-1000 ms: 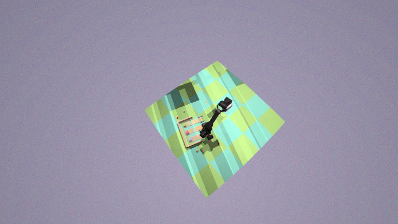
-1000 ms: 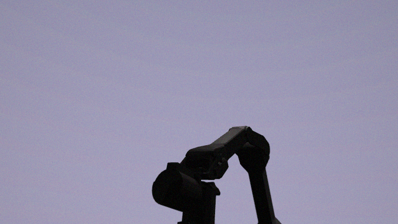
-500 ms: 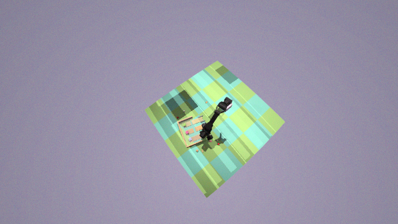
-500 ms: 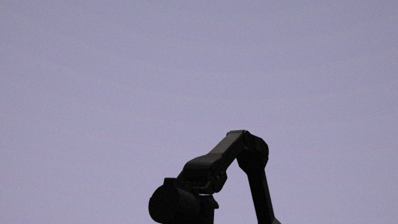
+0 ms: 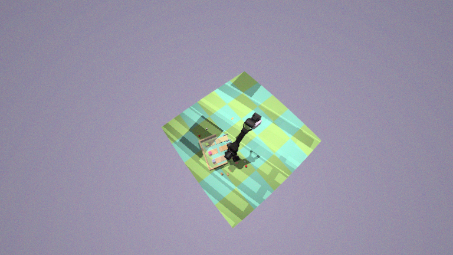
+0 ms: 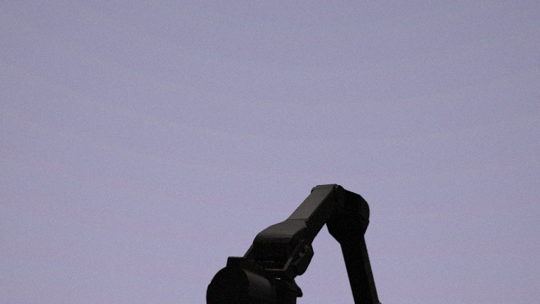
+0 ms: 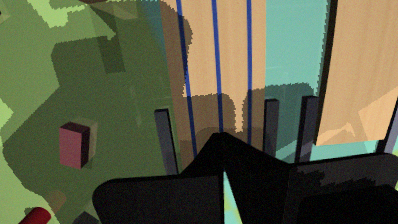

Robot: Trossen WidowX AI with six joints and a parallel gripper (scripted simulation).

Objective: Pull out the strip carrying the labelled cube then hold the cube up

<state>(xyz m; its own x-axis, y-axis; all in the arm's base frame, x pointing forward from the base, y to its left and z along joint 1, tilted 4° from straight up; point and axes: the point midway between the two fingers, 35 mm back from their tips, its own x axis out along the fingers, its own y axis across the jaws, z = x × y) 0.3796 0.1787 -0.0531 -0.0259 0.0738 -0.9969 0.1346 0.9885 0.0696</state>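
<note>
My gripper tip is now 10 cm short of the strip and 1 cm to the left of it.
</note>
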